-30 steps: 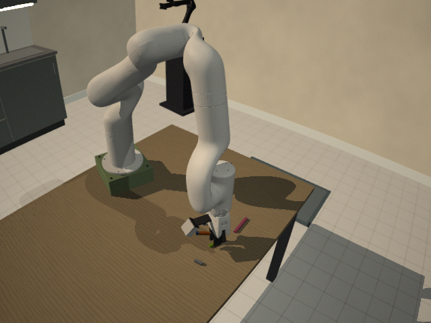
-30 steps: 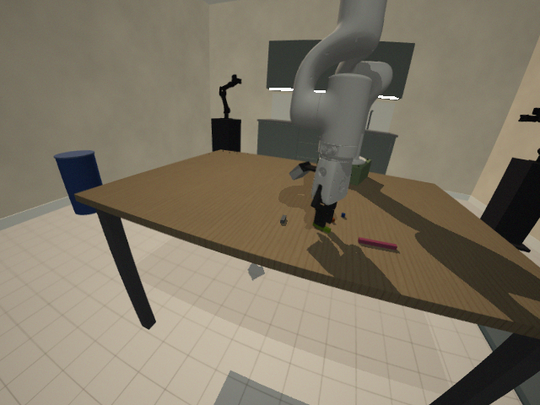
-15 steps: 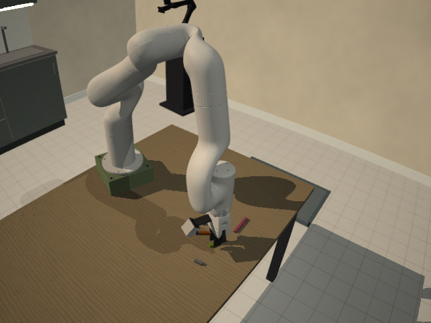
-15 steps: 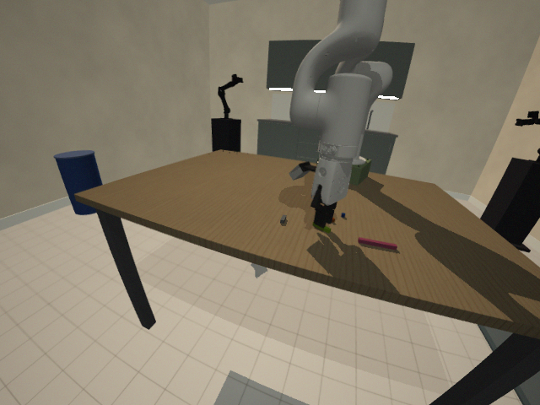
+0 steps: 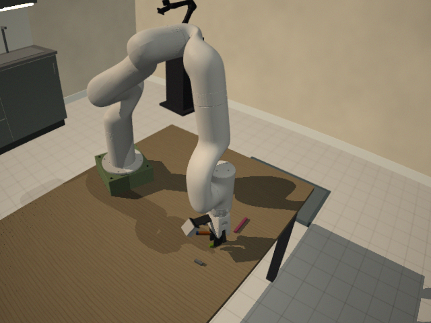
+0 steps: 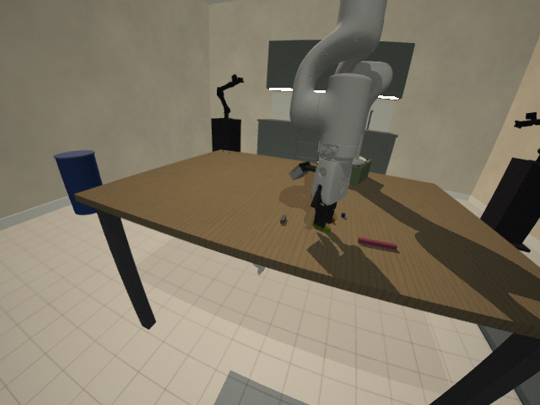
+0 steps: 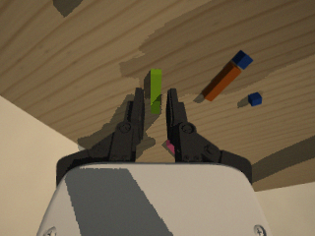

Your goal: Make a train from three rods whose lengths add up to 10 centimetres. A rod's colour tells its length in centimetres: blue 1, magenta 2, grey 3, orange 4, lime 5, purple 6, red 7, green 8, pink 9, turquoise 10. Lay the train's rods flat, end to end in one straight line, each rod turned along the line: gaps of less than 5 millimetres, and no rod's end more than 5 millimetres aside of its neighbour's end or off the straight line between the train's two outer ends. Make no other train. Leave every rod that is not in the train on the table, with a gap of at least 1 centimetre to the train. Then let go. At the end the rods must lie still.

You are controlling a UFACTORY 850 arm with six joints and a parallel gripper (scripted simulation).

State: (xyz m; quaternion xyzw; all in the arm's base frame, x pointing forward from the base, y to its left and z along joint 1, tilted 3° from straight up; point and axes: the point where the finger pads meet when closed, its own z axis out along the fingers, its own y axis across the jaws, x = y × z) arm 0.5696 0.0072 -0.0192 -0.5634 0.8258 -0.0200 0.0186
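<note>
Right now my hand is 30 mm above the lime rod. Also, from my hand: pink rod (10 mm ahead, 140 mm to the left, 30 mm below); then grey rod (20 mm ahead, 100 mm to the right, 30 mm below); then orange rod (60 mm behind, 10 mm to the left, 30 mm below).
</note>
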